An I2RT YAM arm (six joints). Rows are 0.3 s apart.
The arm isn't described. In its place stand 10 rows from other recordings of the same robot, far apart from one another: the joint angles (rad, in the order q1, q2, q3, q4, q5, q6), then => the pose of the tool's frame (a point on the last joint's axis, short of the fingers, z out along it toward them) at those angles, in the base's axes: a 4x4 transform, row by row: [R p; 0 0 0 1], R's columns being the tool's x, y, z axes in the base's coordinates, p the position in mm.
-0.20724, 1.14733, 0.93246, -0.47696, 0.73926, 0.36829 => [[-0.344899 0.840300 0.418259 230.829], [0.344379 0.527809 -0.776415 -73.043], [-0.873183 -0.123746 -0.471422 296.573], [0 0 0 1]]
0.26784, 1.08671, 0.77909, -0.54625, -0.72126, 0.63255 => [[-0.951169 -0.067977 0.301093 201.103], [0.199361 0.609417 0.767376 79.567], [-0.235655 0.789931 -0.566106 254.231], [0 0 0 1]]
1.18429, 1.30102, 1.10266, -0.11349, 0.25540, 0.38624 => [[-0.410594 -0.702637 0.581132 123.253], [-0.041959 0.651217 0.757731 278.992], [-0.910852 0.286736 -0.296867 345.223], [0 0 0 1]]
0.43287, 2.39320, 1.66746, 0.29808, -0.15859, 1.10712 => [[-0.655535 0.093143 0.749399 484.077], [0.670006 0.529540 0.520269 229.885], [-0.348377 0.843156 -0.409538 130.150], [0 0 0 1]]
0.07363, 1.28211, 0.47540, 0.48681, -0.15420, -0.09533 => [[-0.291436 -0.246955 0.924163 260.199], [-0.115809 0.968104 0.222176 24.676], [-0.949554 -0.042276 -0.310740 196.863], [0 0 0 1]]
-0.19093, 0.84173, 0.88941, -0.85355, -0.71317, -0.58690 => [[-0.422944 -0.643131 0.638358 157.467], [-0.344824 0.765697 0.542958 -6.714], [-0.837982 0.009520 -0.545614 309.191], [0 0 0 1]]
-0.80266, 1.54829, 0.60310, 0.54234, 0.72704, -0.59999 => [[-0.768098 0.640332 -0.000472 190.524], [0.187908 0.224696 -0.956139 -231.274], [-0.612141 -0.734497 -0.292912 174.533], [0 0 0 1]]
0.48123, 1.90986, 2.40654, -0.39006, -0.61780, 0.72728 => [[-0.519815 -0.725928 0.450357 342.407], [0.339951 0.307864 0.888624 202.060], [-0.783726 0.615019 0.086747 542.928], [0 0 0 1]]
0.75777, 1.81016, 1.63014, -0.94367, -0.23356, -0.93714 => [[0.209607 -0.966755 0.146454 271.332], [-0.880988 -0.121749 0.457206 268.083], [-0.424175 -0.224858 -0.877220 287.183], [0 0 0 1]]
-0.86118, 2.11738, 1.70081, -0.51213, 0.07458, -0.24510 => [[-0.696811 0.635486 0.332584 304.944], [0.439926 0.744892 -0.501598 -359.127], [-0.566498 -0.203207 -0.798616 207.081], [0 0 0 1]]
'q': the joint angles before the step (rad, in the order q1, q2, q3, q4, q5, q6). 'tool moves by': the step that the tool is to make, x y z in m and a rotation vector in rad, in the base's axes. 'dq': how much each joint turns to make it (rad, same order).
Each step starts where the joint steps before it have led.
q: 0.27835 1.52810 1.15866 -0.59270 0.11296 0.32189
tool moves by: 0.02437 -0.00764 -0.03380 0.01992 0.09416 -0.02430
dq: -0.04589 0.13241 0.02030 0.02558 -0.04789 0.00489
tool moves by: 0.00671 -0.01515 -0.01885 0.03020 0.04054 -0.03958
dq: -0.05097 0.04260 -0.02228 0.03103 -0.03866 0.00839
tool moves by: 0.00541 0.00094 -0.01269 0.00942 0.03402 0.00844
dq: -0.00201 0.04491 0.00612 0.00705 -0.01844 -0.00231
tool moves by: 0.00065 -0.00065 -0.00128 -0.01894 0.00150 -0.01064
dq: -0.00001 0.00503 0.00157 -0.00143 0.02117 0.00150
